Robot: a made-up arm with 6 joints.
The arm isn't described. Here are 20 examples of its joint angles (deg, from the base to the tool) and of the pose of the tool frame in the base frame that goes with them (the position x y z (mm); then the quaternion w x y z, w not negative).
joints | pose
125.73 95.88 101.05 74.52 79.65 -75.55 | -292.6 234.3 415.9 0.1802 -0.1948 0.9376 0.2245
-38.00 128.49 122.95 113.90 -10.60 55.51 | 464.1 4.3 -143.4 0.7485 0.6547 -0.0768 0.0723
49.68 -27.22 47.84 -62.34 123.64 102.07 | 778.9 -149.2 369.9 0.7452 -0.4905 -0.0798 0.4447
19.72 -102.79 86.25 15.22 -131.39 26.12 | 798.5 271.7 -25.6 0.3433 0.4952 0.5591 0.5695
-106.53 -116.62 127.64 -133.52 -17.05 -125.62 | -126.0 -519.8 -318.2 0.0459 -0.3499 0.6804 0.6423
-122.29 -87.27 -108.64 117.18 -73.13 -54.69 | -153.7 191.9 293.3 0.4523 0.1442 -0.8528 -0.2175
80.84 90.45 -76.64 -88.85 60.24 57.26 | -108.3 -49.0 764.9 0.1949 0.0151 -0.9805 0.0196
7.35 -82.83 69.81 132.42 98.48 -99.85 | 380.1 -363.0 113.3 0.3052 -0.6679 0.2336 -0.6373
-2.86 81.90 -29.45 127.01 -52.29 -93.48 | 157.3 -105.3 -198.1 0.3025 -0.1120 0.2458 0.9141
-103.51 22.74 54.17 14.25 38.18 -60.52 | -204.9 108.8 -205.3 0.7048 0.0489 0.5835 -0.4005
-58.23 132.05 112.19 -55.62 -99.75 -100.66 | -147.9 744.6 -67.9 0.0191 0.1196 -0.9341 0.3359
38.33 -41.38 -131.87 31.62 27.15 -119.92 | 456.5 -25.4 501.7 0.4946 -0.7323 -0.3701 0.2865
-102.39 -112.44 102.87 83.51 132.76 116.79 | 19.0 -68.3 -817.6 0.9459 0.3239 -0.0129 0.0150
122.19 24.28 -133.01 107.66 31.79 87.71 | 98.9 159.1 288.1 0.8456 0.2868 -0.0637 0.4457
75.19 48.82 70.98 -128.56 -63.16 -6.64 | 41.7 380.3 98.8 0.5923 -0.6918 -0.1227 0.3944
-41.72 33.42 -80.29 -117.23 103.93 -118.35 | 549.5 221.7 115.2 0.5837 -0.5824 -0.5279 -0.2036
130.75 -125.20 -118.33 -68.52 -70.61 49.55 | -772.2 -273.1 527.7 0.0441 -0.3727 -0.6668 0.6439
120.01 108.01 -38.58 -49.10 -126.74 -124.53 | -340.8 67.3 1298.2 0.1388 0.4321 -0.8701 -0.1921
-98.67 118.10 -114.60 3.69 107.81 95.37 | -168.8 -203.3 -572.9 0.7103 0.0160 -0.3309 -0.6211
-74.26 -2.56 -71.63 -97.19 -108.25 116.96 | -97.4 469.3 626.2 0.3776 -0.8898 -0.2247 -0.1234
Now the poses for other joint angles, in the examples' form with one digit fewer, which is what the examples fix.
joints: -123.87 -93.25 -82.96 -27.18 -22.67 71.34
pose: 40 -26 -396 0.513 0.674 0.474 0.239
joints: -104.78 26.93 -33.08 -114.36 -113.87 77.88
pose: -258 577 468 0.514 -0.692 -0.367 0.349
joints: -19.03 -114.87 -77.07 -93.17 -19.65 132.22
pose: 749 -334 215 0.657 0.377 -0.607 0.239
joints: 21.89 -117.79 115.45 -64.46 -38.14 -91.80
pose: 914 -229 170 0.307 -0.790 -0.159 0.507
